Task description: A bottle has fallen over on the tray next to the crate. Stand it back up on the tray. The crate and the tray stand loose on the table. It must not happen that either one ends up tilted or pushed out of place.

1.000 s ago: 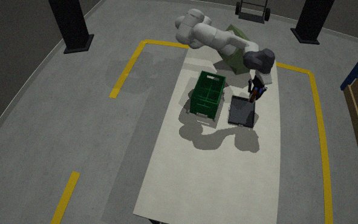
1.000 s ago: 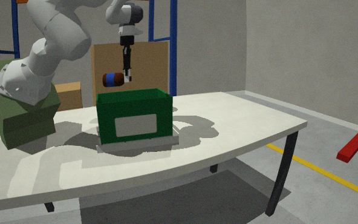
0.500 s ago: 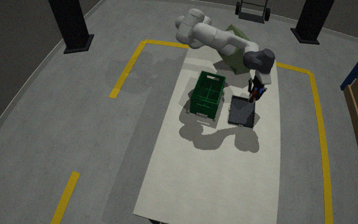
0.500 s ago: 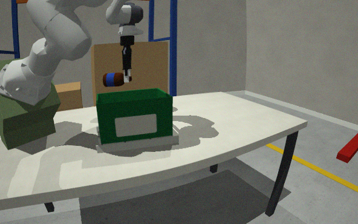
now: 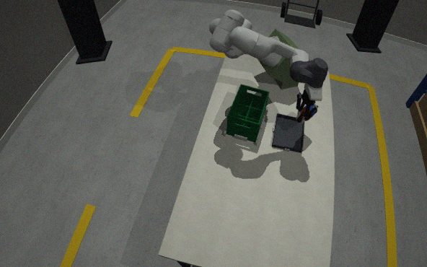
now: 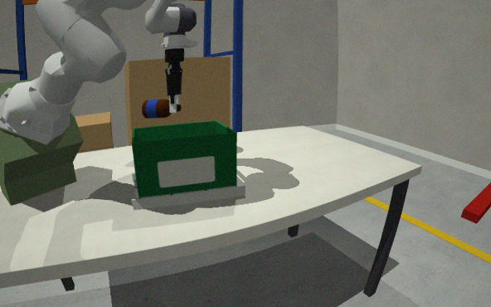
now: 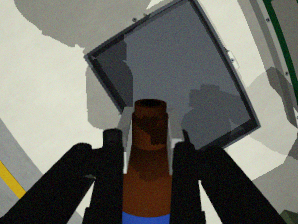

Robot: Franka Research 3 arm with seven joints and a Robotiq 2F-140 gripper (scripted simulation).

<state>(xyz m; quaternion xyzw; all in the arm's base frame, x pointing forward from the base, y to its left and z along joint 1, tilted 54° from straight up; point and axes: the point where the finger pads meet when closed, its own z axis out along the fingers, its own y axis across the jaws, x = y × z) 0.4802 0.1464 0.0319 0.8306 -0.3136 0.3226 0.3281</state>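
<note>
Now: the brown bottle 4 cm to the left of my hand, 3 cm behind it and 2 cm below it. The rest, counted from my hand: green crate 28 cm to the right, 15 cm behind, 13 cm below; then dark grey tray 20 cm below, 4 cm behind, 2 cm to the right.
</note>
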